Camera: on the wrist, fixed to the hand. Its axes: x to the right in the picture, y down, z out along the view.
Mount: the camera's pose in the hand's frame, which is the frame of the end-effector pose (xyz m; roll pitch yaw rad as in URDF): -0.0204 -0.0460 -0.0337 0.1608 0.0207 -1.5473
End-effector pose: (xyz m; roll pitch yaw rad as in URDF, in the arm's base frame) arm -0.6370 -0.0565 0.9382 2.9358 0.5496 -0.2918
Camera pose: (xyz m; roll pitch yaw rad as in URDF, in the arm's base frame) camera -0.6269 -0.0053 0.9690 -2.4273 0.1700 1.3563
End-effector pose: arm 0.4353 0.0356 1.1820 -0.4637 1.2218 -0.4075
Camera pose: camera 0.3984 -0.0097 1.1979 -1.0939 -0.1248 -1.5515
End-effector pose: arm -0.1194 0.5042 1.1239 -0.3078 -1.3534 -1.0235
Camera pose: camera -0.1586 0.4647 1.1001 1.5220 -0.0841 -2.8701
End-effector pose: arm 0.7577 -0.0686 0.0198 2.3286 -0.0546 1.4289
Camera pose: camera 0.6994 -0.0803 0.0085 -3.0826 0.7887 2.9112
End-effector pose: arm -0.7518 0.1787 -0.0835 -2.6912 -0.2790 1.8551
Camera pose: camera -0.7681 0.1391 -0.0407 3.0018 -0.4586 -2.7429
